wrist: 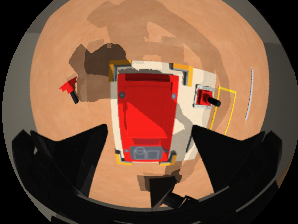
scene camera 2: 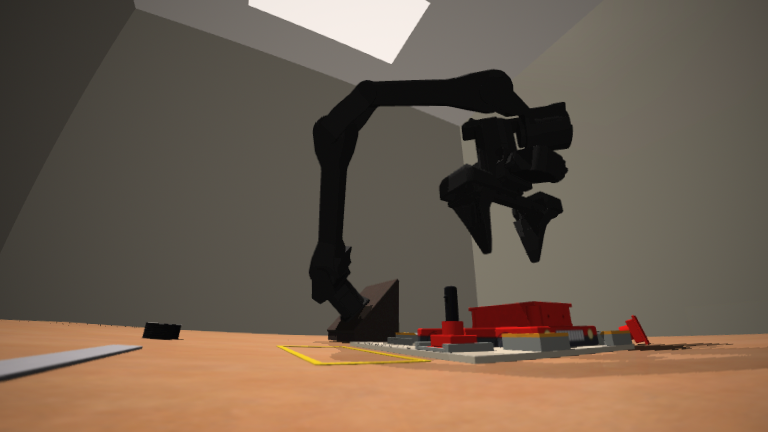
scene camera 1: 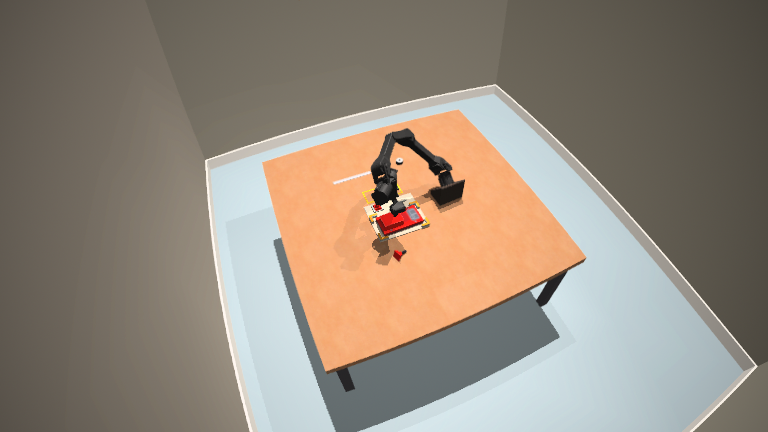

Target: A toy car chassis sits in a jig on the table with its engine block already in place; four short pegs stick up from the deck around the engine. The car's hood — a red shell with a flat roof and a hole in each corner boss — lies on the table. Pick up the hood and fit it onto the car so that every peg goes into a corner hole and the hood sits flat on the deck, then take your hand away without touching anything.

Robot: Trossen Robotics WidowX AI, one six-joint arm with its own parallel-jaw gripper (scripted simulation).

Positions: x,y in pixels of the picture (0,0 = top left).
Labels:
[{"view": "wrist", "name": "my gripper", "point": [150,129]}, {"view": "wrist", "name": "red hood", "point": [147,102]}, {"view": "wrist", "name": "jig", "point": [188,113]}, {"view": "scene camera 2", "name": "my gripper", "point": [512,258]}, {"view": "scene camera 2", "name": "red hood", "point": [522,314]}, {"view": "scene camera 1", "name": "jig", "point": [408,200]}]

